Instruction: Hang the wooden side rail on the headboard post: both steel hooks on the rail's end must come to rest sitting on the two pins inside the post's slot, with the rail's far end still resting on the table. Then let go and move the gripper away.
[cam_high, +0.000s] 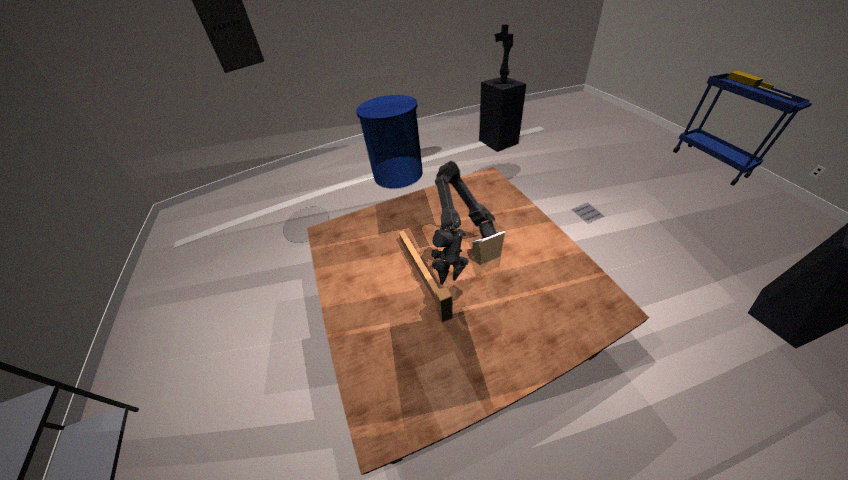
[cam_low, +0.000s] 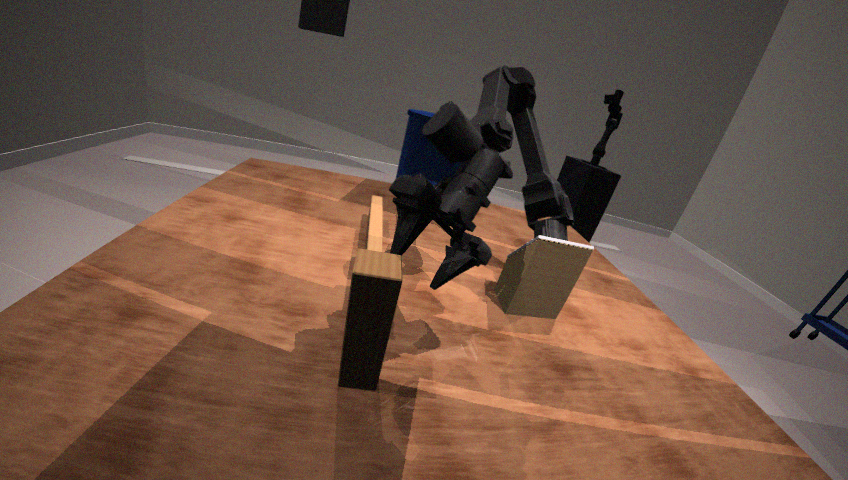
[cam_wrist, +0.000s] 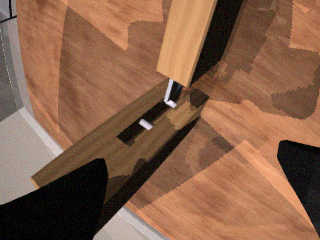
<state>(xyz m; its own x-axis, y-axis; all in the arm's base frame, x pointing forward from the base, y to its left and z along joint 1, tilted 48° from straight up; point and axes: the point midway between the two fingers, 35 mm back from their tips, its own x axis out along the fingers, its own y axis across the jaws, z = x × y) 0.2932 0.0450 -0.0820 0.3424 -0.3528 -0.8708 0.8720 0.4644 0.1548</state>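
The wooden headboard post lies 60 mm to the left of my gripper tip, 60 mm ahead of it and 30 mm below it.
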